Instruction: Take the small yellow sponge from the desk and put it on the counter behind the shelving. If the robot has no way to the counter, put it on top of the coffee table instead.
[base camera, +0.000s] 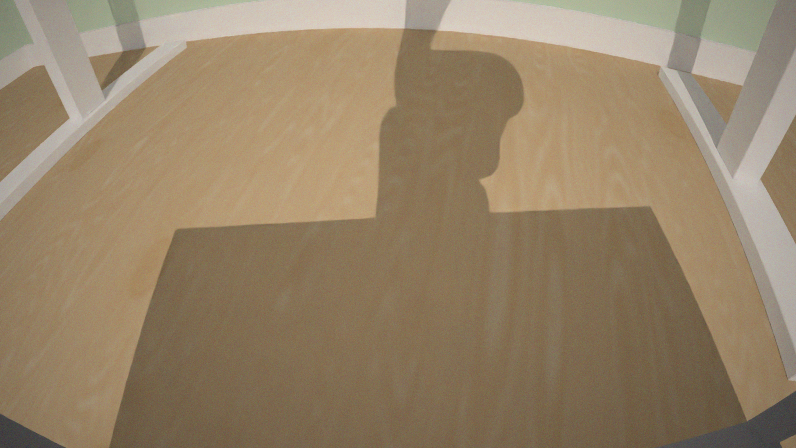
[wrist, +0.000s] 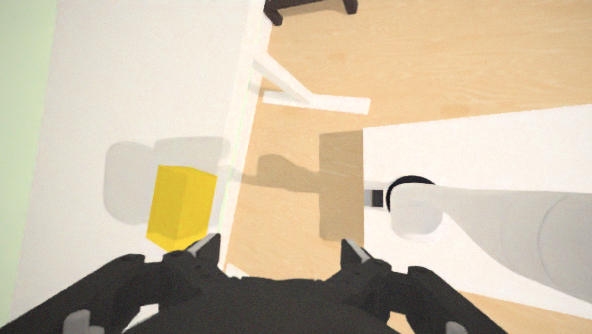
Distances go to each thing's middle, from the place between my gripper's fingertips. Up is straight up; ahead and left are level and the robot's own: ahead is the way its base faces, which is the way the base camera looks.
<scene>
Right now my hand is 20 cm short of the yellow sponge (wrist: 183, 196), 1 cm to the left of it and 6 cm above it.
</scene>
